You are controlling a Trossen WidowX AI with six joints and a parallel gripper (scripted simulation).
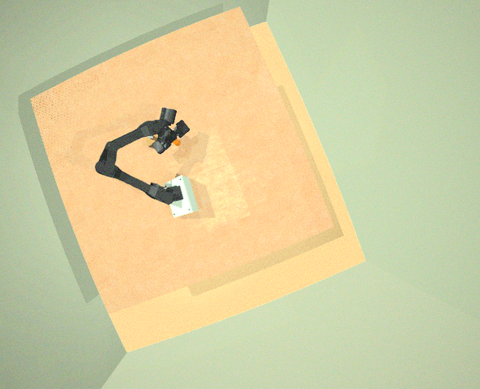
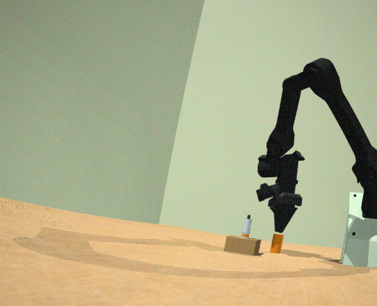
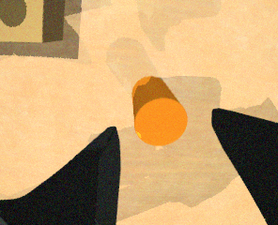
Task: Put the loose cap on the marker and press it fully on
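Now: the marker cap 3 cm below my gripper tip. Also, from my gripper tip: tan holder block (6 cm ahead, 12 cm to the left, 4 cm below).
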